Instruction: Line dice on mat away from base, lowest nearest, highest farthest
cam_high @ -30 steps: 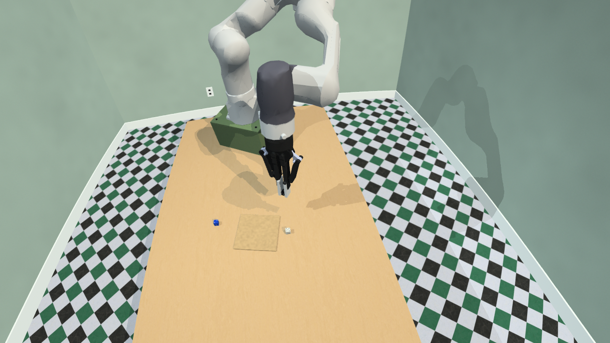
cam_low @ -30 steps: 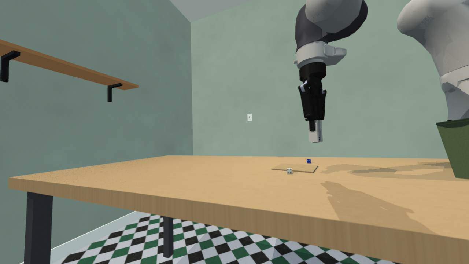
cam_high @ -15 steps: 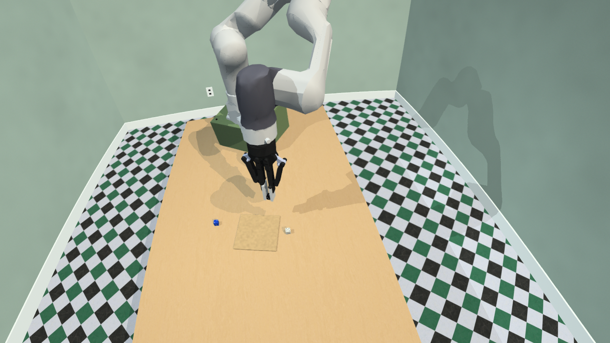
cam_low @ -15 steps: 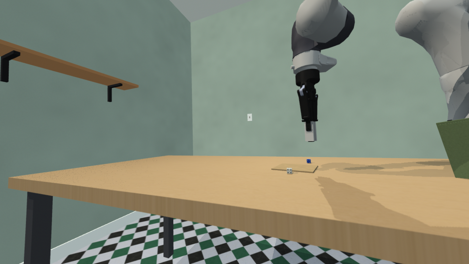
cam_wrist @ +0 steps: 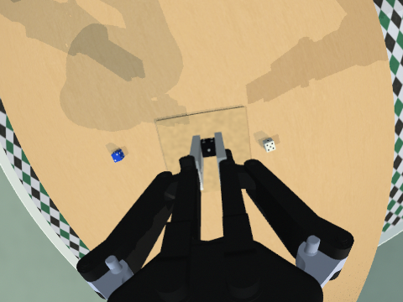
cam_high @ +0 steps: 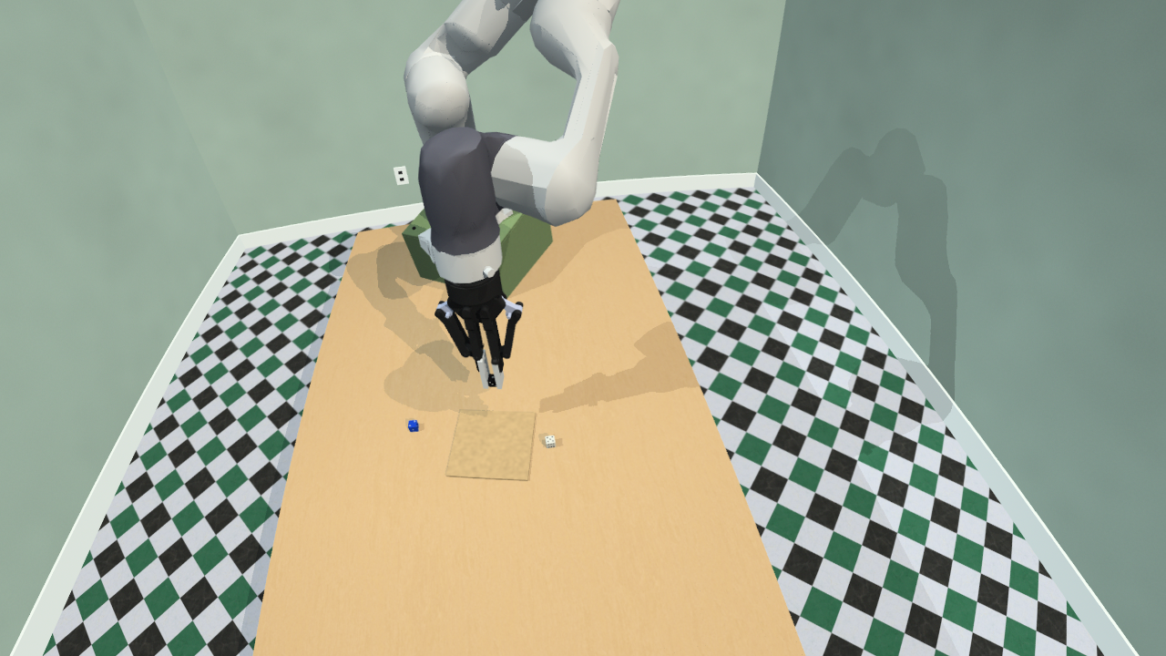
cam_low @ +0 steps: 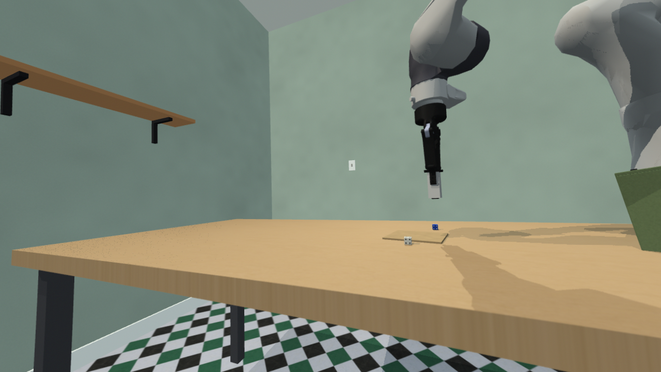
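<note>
My gripper is now 50 mm short of the tan mat, 20 mm to the left of it and 140 mm above it. From my hand the other things lie so: black die (30 mm below); then blue die (170 mm to the right, 130 mm below); then white die (60 mm ahead, 80 mm to the left, 130 mm below).
</note>
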